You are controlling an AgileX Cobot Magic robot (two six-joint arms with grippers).
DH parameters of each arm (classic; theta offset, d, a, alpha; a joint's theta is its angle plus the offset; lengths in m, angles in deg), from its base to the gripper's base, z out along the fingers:
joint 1: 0 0.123 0 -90
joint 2: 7.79 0 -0.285 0
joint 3: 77.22 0 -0.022 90
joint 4: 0 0.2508 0 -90
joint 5: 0 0 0.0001 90
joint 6: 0 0.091 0 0
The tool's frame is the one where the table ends.
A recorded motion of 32 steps. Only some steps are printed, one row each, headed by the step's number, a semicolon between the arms.
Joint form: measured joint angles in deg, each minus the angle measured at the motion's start. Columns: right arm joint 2, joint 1, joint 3, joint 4, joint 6, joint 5; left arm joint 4, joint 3, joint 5, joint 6, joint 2, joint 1.
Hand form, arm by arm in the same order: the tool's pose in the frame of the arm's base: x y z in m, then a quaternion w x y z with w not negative. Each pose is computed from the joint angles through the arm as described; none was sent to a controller.
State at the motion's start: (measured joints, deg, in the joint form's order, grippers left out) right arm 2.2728 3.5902 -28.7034 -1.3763 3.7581 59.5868; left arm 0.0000 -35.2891 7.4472 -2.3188 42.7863 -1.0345
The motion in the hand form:
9: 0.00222 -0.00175 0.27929 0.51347 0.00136 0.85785 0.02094; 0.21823 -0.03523 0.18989 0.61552 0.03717 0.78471 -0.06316
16: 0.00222 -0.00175 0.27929 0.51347 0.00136 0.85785 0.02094; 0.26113 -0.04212 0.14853 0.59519 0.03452 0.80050 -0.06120
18: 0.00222 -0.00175 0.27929 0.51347 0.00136 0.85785 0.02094; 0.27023 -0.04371 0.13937 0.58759 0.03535 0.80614 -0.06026
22: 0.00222 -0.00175 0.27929 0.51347 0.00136 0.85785 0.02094; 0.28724 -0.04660 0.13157 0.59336 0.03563 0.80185 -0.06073
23: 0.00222 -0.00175 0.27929 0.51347 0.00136 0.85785 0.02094; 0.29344 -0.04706 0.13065 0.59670 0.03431 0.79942 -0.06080
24: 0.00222 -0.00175 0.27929 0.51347 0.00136 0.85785 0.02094; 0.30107 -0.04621 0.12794 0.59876 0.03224 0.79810 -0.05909
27: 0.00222 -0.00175 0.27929 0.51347 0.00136 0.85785 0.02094; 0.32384 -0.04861 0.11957 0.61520 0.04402 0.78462 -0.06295
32: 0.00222 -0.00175 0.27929 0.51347 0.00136 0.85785 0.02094; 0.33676 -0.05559 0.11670 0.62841 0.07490 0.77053 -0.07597
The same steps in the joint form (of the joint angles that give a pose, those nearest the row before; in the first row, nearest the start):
9: 0.00 0.00 0.00 0.00 0.00 0.00; -1.44 19.26 -49.86 0.00 34.19 -8.54
16: 0.00 0.00 0.00 0.00 0.00 0.00; -1.49 13.45 -59.72 -0.52 52.80 -8.53
18: 0.00 0.00 0.00 0.00 0.00 0.00; -1.44 11.71 -60.27 -0.52 56.19 -8.53
22: 0.00 0.00 0.00 0.00 0.00 0.00; -1.38 8.27 -62.12 -0.52 60.65 -8.53
23: 0.00 0.00 0.00 0.00 0.00 0.00; -1.39 6.95 -62.38 -0.58 61.75 -8.42
24: 0.00 0.00 0.00 0.00 0.00 0.00; -1.27 5.36 -62.65 -0.58 63.35 -8.00
27: 0.00 0.00 0.00 0.00 0.00 0.00; 0.81 0.47 -65.38 -0.58 68.55 -7.31
32: 0.00 0.00 0.00 0.00 0.00 0.00; 4.72 -2.65 -67.18 -0.58 71.28 -7.25

